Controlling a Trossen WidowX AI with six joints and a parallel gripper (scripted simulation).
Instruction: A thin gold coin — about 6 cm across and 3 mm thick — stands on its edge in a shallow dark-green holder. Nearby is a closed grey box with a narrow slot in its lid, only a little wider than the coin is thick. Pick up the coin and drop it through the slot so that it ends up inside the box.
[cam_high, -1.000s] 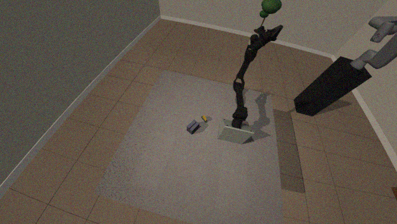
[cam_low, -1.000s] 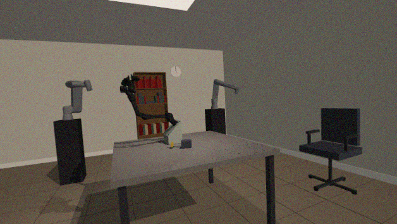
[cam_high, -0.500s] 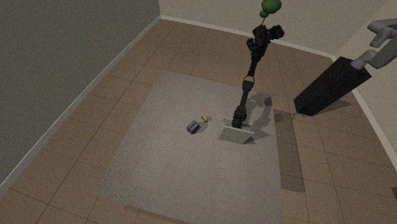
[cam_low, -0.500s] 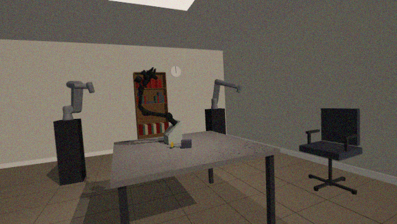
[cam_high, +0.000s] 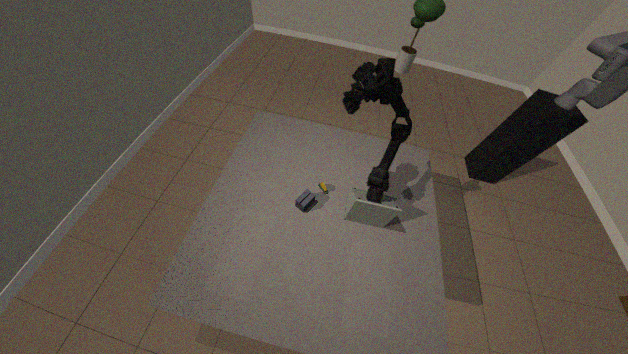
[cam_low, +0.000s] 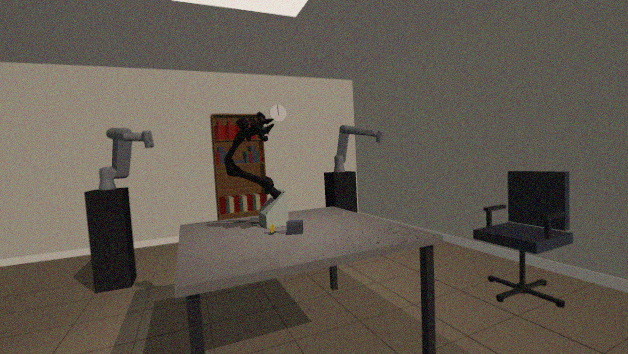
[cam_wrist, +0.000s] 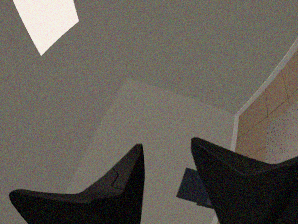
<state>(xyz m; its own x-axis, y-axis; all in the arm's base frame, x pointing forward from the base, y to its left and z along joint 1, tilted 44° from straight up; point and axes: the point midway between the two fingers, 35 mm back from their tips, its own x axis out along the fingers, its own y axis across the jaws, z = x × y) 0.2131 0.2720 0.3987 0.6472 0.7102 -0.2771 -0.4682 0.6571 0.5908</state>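
My gripper tip is now 50 mm to the left of the gold coin and 650 mm above it.
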